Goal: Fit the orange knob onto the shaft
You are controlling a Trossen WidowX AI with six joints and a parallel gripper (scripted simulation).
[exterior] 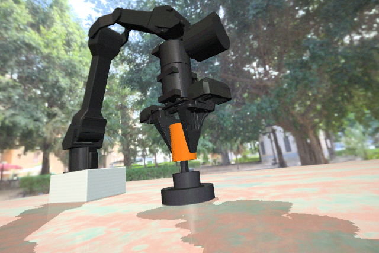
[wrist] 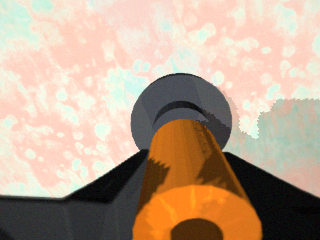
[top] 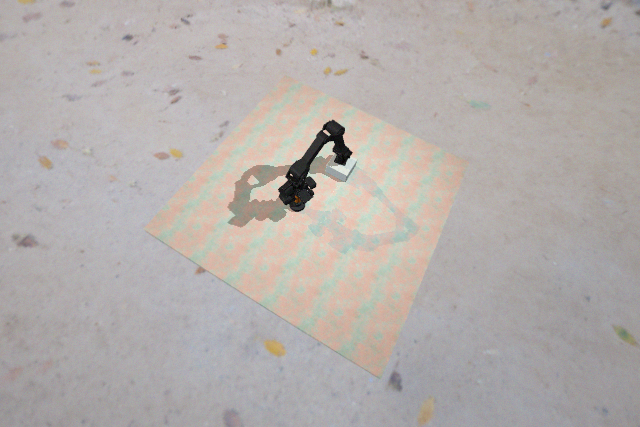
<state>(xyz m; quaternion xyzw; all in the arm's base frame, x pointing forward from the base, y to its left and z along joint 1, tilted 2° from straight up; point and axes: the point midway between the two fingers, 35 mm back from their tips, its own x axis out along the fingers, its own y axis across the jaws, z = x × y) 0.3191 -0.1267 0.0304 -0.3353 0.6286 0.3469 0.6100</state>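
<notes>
Now: gripper tip 20 mm below the orange knob. Round my gripper tip: round pedestal (40 mm below).
</notes>
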